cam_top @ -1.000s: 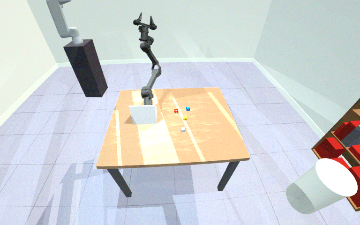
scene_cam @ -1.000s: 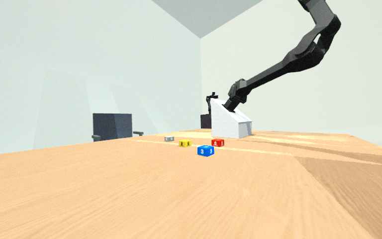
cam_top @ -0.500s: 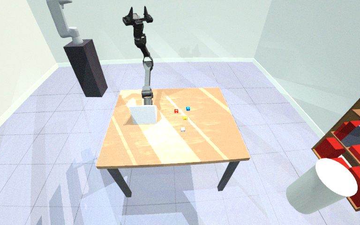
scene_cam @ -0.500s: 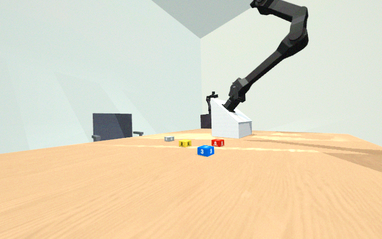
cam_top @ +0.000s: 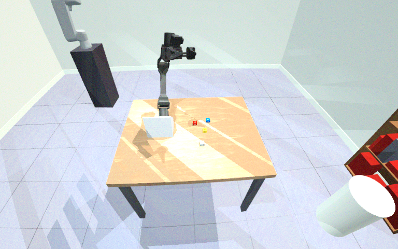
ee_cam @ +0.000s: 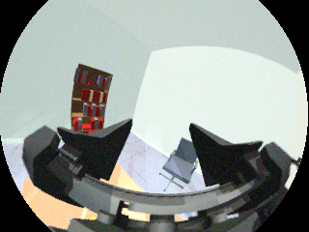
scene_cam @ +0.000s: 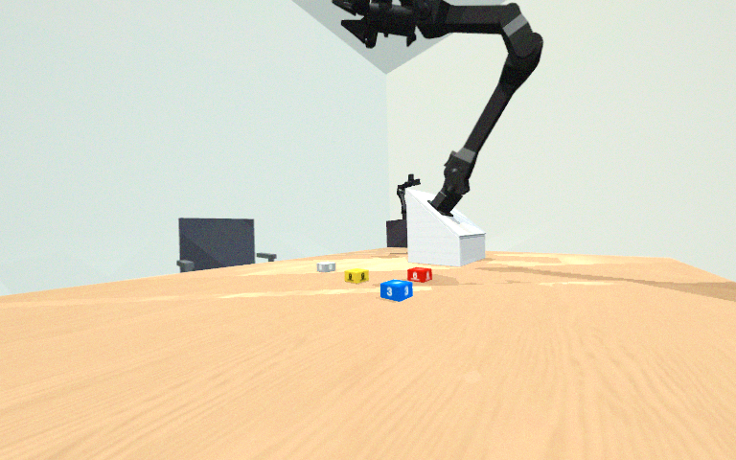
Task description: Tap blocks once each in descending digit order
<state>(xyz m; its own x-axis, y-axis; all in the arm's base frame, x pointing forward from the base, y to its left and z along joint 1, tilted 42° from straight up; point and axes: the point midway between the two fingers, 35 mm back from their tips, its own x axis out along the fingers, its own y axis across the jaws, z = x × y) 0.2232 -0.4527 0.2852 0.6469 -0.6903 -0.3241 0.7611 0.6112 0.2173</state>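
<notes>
My gripper tip is 10 cm short of the yellow block, 17 cm to the right of it and 67 cm above it. From my gripper tip the other things lie so: red block (2 cm ahead, 26 cm to the left, 67 cm below); blue block (13 cm ahead, 30 cm to the left, 67 cm below).
</notes>
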